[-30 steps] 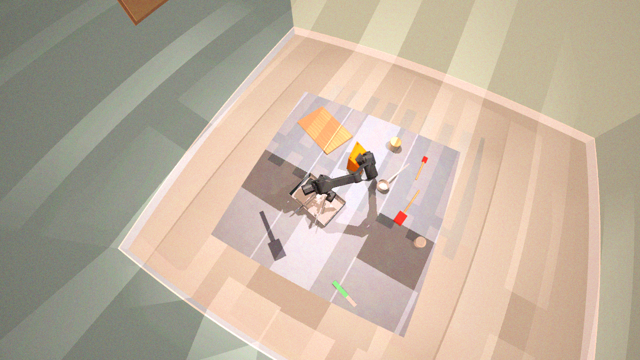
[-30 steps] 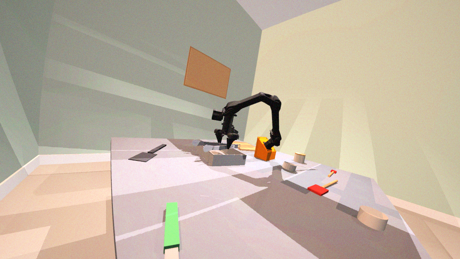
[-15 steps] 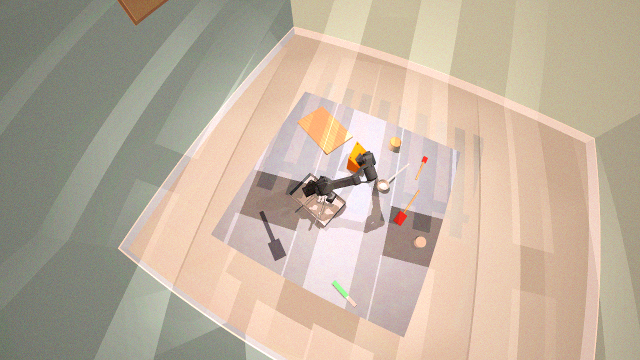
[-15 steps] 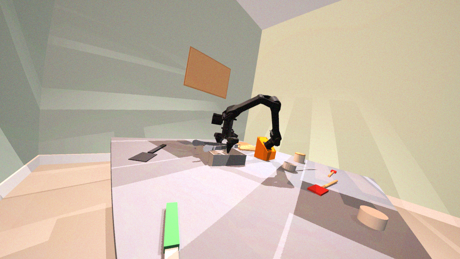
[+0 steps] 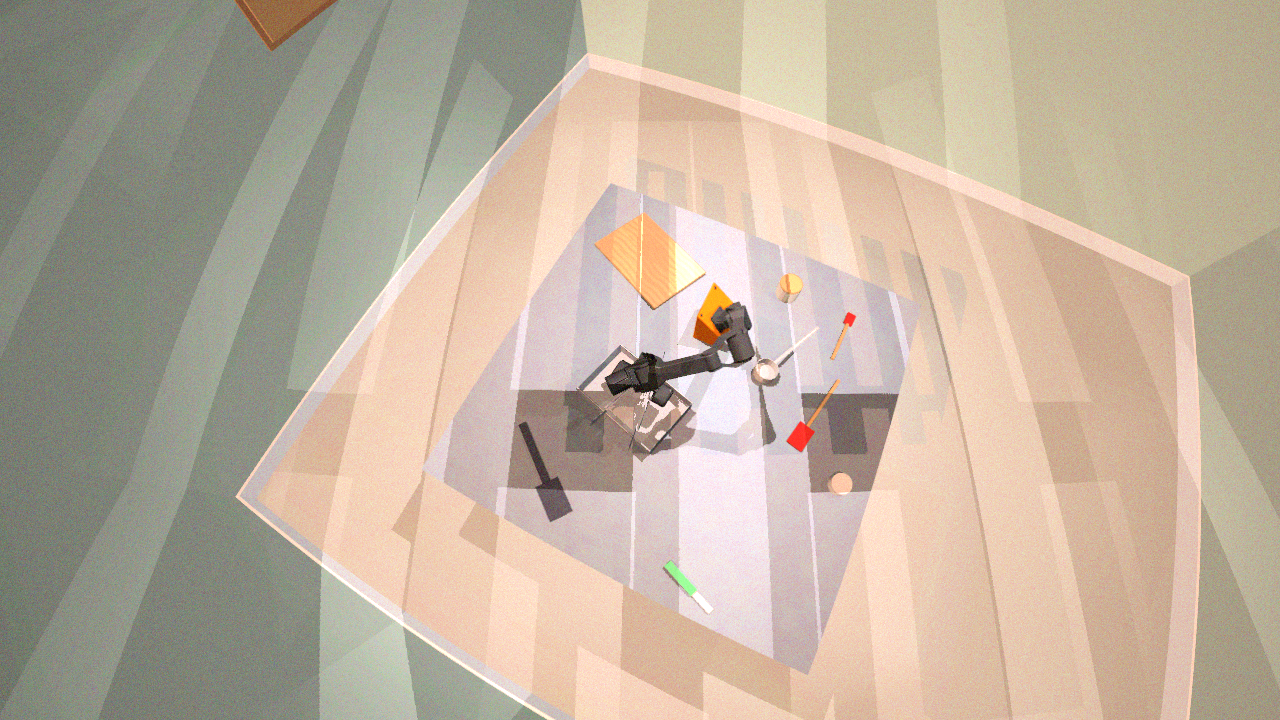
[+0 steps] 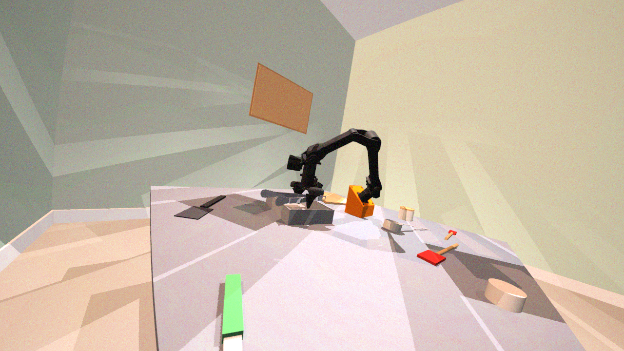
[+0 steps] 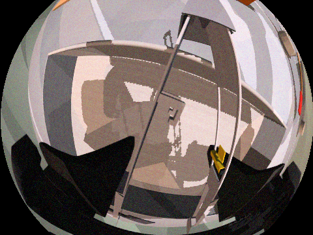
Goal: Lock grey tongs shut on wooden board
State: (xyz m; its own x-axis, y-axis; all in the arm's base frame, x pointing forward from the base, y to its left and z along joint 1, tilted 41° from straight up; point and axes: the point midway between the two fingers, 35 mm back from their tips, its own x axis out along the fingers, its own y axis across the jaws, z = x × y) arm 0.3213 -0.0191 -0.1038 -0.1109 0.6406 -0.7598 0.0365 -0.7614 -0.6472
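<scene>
Right now my gripper tip is 30 mm short of the roasting tin and 10 mm to the left of it. From my gripper tip the other things lie so: dark spatula 390 mm ahead, 100 mm to the right, 30 mm below; wooden board 450 mm behind, 280 mm to the right, 20 mm below; red scraper 230 mm behind, 500 mm to the left, 30 mm below.
</scene>
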